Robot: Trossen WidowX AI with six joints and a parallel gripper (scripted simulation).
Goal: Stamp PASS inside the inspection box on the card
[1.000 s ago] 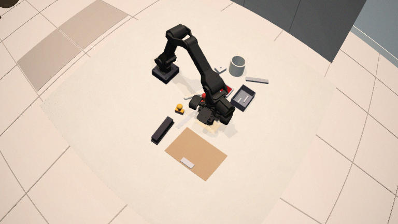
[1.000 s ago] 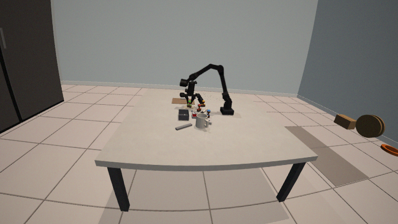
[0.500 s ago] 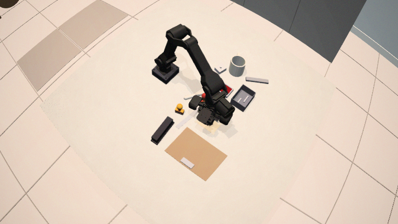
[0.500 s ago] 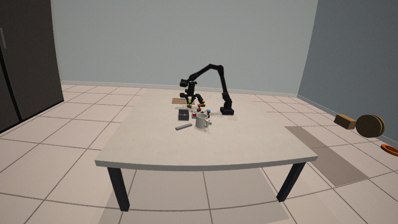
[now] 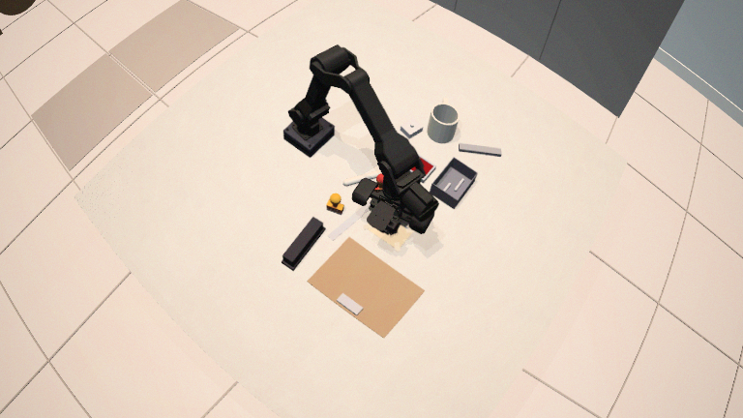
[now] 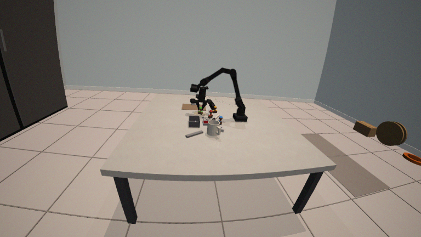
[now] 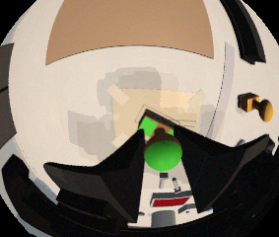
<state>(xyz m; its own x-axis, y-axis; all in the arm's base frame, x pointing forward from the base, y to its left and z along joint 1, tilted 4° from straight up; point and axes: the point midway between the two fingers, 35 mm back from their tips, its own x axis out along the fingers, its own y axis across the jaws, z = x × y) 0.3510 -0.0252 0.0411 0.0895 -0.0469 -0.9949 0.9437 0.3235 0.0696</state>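
Right now the green-knobbed stamp is 10 mm below my gripper tip. The rest, counted from my gripper tip: cream card 30 mm below; then red-knobbed stamp 100 mm behind, 60 mm to the left, 10 mm below; then ruler 80 mm behind, 50 mm to the right, 30 mm below.
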